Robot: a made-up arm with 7 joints. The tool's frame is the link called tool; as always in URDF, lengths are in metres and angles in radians. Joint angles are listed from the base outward.
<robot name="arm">
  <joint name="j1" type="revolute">
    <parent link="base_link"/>
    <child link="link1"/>
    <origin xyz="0 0.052 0" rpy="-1.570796 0 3.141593"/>
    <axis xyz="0 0 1"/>
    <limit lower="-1.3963" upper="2"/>
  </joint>
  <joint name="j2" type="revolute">
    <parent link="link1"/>
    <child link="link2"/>
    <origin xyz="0 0 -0.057" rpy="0 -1.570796 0"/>
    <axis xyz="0 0 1"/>
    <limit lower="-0.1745" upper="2"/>
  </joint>
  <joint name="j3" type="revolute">
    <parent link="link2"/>
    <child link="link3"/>
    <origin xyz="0 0.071 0" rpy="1.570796 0 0"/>
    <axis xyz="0 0 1"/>
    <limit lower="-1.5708" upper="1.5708"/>
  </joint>
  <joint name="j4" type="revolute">
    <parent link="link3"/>
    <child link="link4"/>
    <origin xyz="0 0 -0.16" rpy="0 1.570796 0"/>
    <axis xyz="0 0 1"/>
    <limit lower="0" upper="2.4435"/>
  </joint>
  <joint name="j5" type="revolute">
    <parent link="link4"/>
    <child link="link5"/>
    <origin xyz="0.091 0 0" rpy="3.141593 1.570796 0"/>
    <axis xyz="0 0 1"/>
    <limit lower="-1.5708" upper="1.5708"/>
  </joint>
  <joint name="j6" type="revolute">
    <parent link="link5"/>
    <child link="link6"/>
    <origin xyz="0 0 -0.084" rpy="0 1.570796 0"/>
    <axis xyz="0 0 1"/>
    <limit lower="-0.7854" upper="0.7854"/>
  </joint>
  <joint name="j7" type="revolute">
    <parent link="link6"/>
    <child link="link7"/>
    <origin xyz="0 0 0" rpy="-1.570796 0 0"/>
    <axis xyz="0 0 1"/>
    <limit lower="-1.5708" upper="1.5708"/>
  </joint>
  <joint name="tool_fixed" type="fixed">
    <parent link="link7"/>
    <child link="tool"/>
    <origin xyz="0 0 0" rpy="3.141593 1.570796 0"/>
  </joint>
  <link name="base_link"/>
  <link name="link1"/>
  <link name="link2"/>
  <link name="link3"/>
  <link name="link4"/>
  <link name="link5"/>
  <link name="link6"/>
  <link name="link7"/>
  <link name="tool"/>
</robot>
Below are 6 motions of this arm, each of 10 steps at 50 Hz.
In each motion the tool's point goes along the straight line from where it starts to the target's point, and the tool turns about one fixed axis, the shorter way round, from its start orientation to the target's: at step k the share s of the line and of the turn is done. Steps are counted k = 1, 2, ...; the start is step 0. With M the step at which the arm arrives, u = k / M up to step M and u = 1 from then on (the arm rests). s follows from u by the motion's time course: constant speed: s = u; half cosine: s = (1 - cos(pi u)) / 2; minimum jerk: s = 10 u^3 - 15 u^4 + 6 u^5.
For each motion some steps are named. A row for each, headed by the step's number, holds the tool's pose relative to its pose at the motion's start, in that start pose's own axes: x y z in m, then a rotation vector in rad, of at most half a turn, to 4 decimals.
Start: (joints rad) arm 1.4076 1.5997 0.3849 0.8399 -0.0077 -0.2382 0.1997
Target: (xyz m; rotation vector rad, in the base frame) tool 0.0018 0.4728 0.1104 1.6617 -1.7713 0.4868
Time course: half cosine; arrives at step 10
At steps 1, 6, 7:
1: -0.0007 -0.0009 0.0002 -0.0050 0.0067 -0.0015
6: -0.0176 -0.0252 0.0056 -0.1348 0.1788 -0.0402
7: -0.0213 -0.0305 0.0068 -0.1635 0.2168 -0.0488

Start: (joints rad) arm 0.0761 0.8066 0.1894 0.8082 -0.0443 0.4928 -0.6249
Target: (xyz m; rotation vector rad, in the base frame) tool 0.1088 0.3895 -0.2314 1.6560 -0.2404 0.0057
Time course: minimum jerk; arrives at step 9
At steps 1, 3, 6, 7, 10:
1: -0.0004 0.0000 -0.0001 0.0017 -0.0003 -0.0029
3: -0.0077 -0.0002 -0.0012 0.0309 -0.0051 -0.0523
6: -0.0290 -0.0007 -0.0044 0.1164 -0.0194 -0.1968
7: -0.0339 -0.0008 -0.0051 0.1361 -0.0226 -0.2300
10: -0.0367 -0.0009 -0.0055 0.1474 -0.0245 -0.2491

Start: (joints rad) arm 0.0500 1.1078 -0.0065 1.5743 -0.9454 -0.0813 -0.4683
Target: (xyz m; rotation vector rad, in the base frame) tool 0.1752 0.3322 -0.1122 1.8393 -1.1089 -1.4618
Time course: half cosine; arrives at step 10
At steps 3, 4, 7, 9, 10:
3: -0.0015 -0.0037 0.0033 -0.0489 0.0218 -0.0227
4: -0.0025 -0.0062 0.0055 -0.0819 0.0366 -0.0381
7: -0.0057 -0.0141 0.0127 -0.1882 0.0841 -0.0875
9: -0.0070 -0.0174 0.0156 -0.2312 0.1033 -0.1075
10: -0.0072 -0.0178 0.0160 -0.2370 0.1059 -0.1102

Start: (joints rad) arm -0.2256 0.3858 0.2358 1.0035 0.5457 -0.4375 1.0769
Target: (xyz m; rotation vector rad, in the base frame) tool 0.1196 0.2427 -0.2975 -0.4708 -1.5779 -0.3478
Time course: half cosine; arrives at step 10
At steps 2, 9, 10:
2: 0.0020 0.0003 -0.0045 0.0041 -0.0151 -0.0113
9: 0.0200 0.0032 -0.0456 0.0420 -0.1542 -0.1156
10: 0.0205 0.0033 -0.0467 0.0431 -0.1581 -0.1185

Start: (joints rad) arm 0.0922 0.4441 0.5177 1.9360 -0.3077 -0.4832 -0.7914
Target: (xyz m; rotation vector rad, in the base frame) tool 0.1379 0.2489 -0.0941 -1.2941 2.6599 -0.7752
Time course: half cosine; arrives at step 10
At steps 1, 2, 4, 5, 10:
1: 0.0004 0.0002 -0.0002 0.0066 -0.0017 0.0037
2: 0.0014 0.0007 -0.0008 0.0258 -0.0068 0.0143
4: 0.0050 0.0026 -0.0027 0.0935 -0.0246 0.0519
5: 0.0073 0.0037 -0.0039 0.1353 -0.0356 0.0751
10: 0.0146 0.0075 -0.0079 0.2706 -0.0712 0.1502

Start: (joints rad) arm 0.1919 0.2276 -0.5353 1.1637 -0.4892 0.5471 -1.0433
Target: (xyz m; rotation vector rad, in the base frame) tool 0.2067 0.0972 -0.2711 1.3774 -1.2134 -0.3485
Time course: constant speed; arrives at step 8
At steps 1, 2, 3, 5, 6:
1: 0.0009 0.0003 -0.0015 -0.0005 0.0054 0.0061
2: 0.0019 0.0005 -0.0030 -0.0009 0.0108 0.0122
3: 0.0028 0.0008 -0.0044 -0.0014 0.0162 0.0184
5: 0.0047 0.0013 -0.0074 -0.0023 0.0270 0.0306
6: 0.0056 0.0015 -0.0089 -0.0027 0.0324 0.0367

